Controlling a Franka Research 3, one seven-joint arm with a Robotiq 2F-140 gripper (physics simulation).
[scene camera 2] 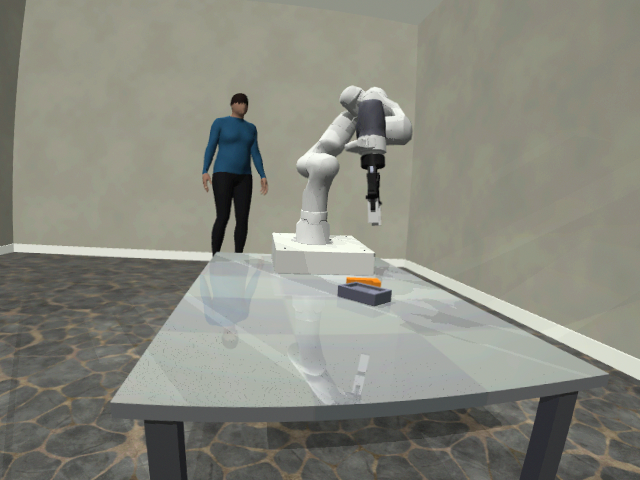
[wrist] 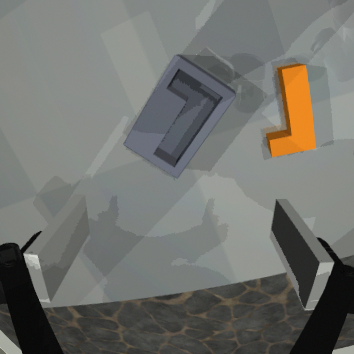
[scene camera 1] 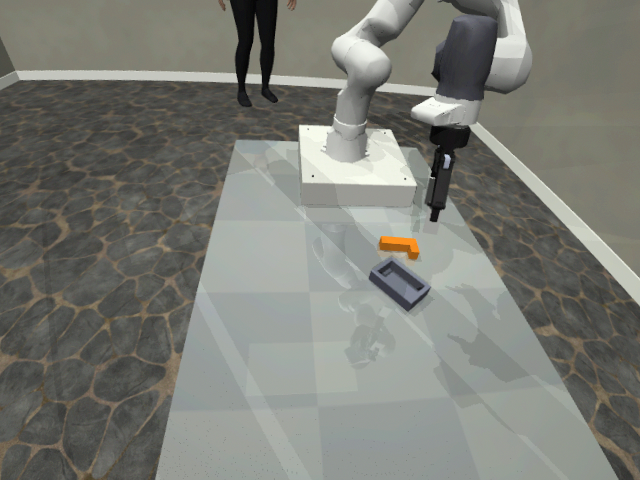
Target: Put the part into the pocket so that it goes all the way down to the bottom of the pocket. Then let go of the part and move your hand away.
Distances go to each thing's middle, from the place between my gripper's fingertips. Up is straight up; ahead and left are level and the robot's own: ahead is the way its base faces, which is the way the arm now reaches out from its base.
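The orange L-shaped block (wrist: 299, 134) has my hand 12 cm past it and 21 cm above it. There is also the grey pocket block (scene camera 1: 403, 286), which I find 2 cm ahead of my hand, 2 cm to the right of it and 21 cm below it.
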